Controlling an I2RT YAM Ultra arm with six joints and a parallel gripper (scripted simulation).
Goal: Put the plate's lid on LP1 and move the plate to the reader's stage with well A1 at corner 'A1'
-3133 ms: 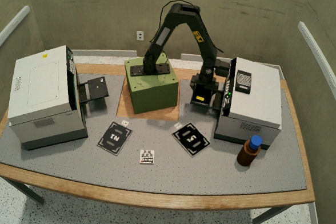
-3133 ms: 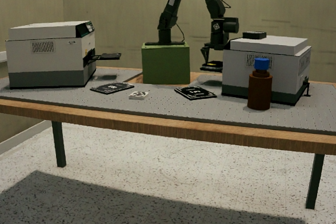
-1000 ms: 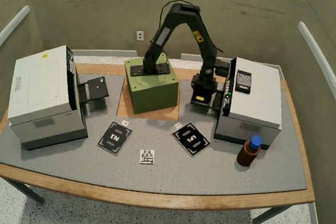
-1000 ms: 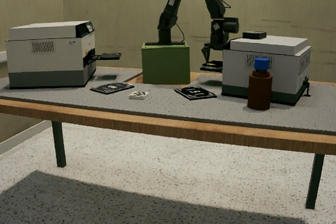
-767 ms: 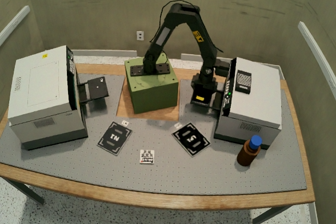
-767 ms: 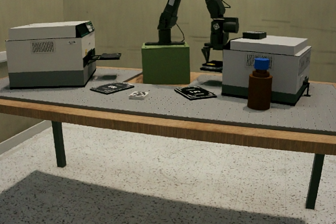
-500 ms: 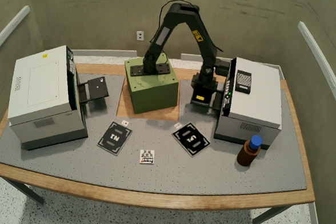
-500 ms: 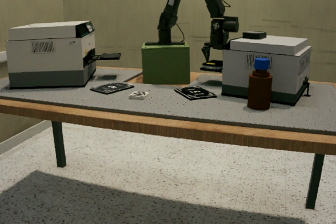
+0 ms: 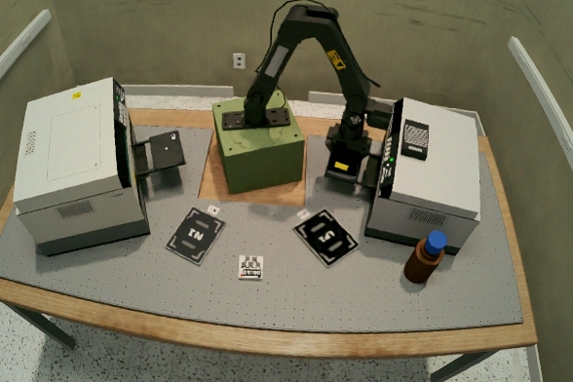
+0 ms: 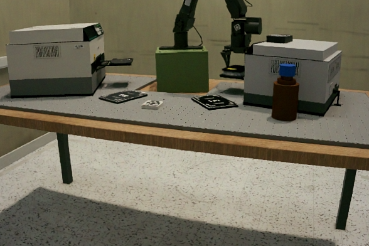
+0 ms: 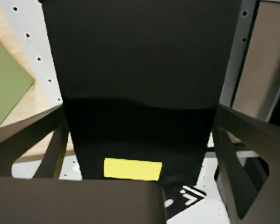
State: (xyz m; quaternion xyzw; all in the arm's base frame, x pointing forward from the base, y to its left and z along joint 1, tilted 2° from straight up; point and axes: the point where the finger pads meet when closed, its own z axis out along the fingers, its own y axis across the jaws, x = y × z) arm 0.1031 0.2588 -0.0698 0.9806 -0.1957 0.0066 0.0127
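My gripper is now 2 cm above the clear well plate. Round my hand: lid (right at my hand).
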